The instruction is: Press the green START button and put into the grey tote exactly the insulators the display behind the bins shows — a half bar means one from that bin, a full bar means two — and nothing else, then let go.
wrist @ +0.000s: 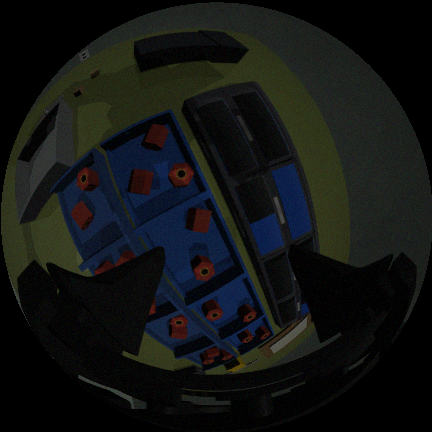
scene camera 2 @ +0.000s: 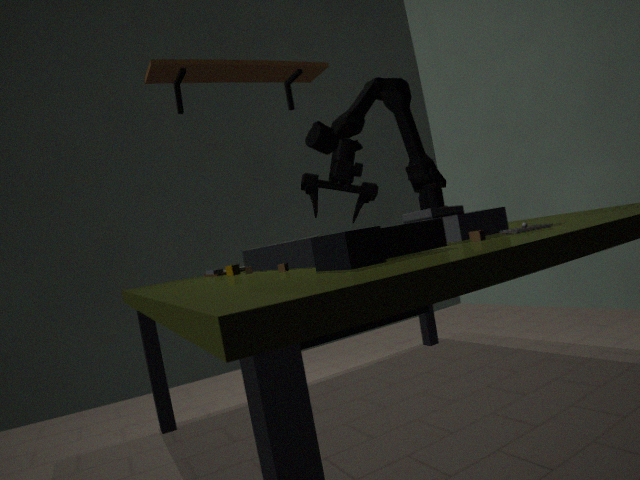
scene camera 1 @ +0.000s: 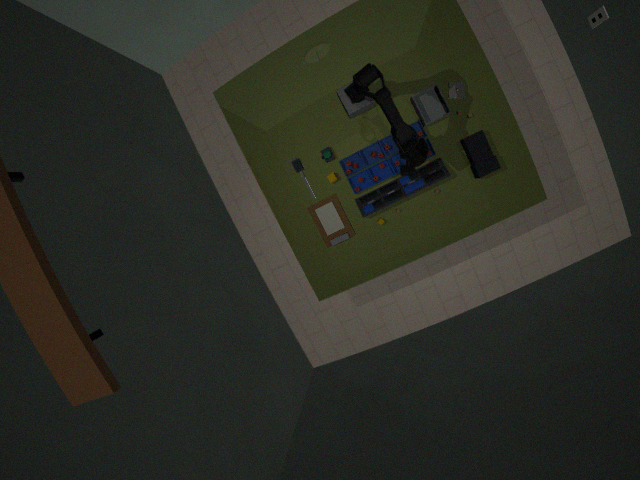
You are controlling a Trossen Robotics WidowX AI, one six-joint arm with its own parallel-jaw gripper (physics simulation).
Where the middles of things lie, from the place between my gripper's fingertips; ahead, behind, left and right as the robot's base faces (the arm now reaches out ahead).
I see my gripper 11 cm short of the dark display panel (scene camera 2: 298,254), 6 cm above it and 5 cm to the left of it. Also, from my hand: grey tote (scene camera 2: 457,227): 23 cm behind, 18 cm to the left, 7 cm below; then black box (scene camera 2: 348,250): 35 cm to the left, 7 cm below, 6 cm ahead.
